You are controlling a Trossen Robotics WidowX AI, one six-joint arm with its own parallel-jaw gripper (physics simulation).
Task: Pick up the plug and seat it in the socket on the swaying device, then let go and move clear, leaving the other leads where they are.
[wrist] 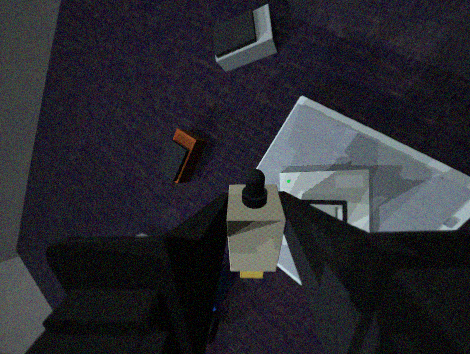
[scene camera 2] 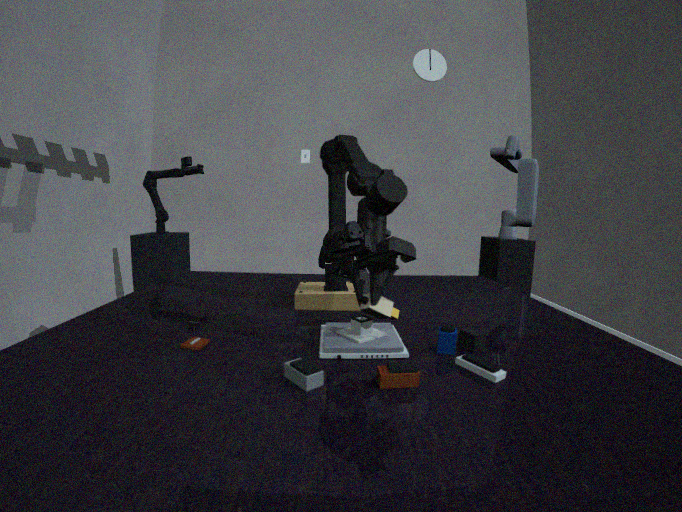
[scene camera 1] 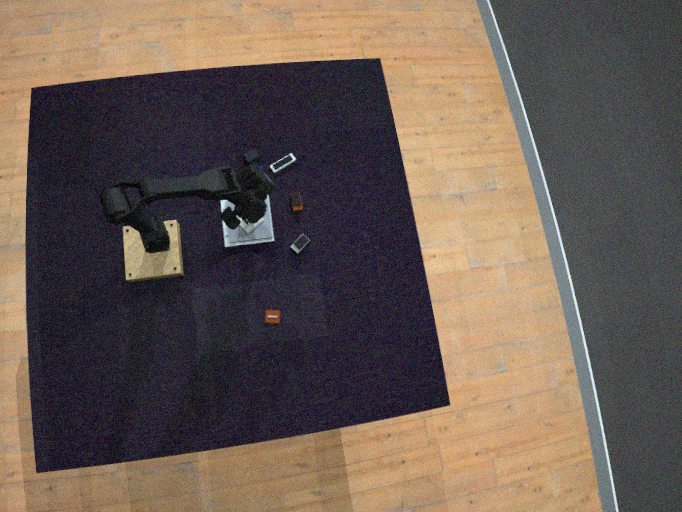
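Observation:
A cream plug (scene camera 2: 382,306) (wrist: 256,240) with a black cable stub and a yellow tip is held between the fingers of my gripper (scene camera 2: 370,302) (wrist: 253,198). In scene camera 2 the plug is tilted, its yellow tip pointing down to the right, above the device. The device (scene camera 2: 401,350) (wrist: 325,127) is a grey-white plate with a raised pale block. Its black-rimmed socket (scene camera 2: 361,319) (wrist: 345,212) faces up and is partly hidden by a finger in the wrist view. The plug is apart from the socket. In scene camera 1 the arm hides the plug, and the device (scene camera 1: 249,243) lies under the gripper.
A grey block (scene camera 1: 300,243) (scene camera 2: 304,374) (wrist: 250,55), an orange block (scene camera 1: 296,202) (scene camera 2: 398,378) (wrist: 192,145) and a white tray (scene camera 1: 282,162) (scene camera 2: 480,368) lie near the device. A blue block (scene camera 2: 446,340) stands right of it. A flat orange piece (scene camera 1: 272,316) (scene camera 2: 195,343) lies farther off.

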